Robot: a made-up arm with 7 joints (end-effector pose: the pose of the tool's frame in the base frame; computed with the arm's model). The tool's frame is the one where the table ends. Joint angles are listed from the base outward.
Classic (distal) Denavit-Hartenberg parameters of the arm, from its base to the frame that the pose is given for. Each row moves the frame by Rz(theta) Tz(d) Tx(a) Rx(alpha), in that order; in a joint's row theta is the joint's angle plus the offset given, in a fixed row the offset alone. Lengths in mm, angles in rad.
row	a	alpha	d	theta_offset
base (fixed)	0	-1.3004	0	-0.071
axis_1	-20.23	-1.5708	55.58	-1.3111
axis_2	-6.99	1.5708	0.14	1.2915
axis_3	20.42	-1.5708	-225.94	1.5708
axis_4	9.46	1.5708	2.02	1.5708
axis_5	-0.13	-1.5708	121.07	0
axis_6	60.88	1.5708	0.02	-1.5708
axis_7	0	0	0.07	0
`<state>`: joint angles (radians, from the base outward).
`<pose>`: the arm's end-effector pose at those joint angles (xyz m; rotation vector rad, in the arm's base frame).
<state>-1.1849 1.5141 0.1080 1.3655 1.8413 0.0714 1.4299</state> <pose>0.1693 0.4291 0.0768 -2.8049 0.5275 -1.1335</pose>
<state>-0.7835 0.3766 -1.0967 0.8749 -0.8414 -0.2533 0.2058</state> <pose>0.2648 0.0460 -0.2962 0.2400 0.4317 -0.3516</pose>
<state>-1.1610 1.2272 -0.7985 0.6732 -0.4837 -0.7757 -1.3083</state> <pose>0.3174 0.2351 -0.0001 1.2292 0.0674 -1.4209</pose>
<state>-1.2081 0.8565 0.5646 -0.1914 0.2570 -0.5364 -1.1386</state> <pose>0.1969 0.1951 0.1275 1.7309 -0.9684 -0.1913</pose>
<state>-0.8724 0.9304 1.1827 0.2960 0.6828 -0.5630 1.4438</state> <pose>0.1675 0.3426 0.0483 0.3865 -1.7669 2.2508</pose>
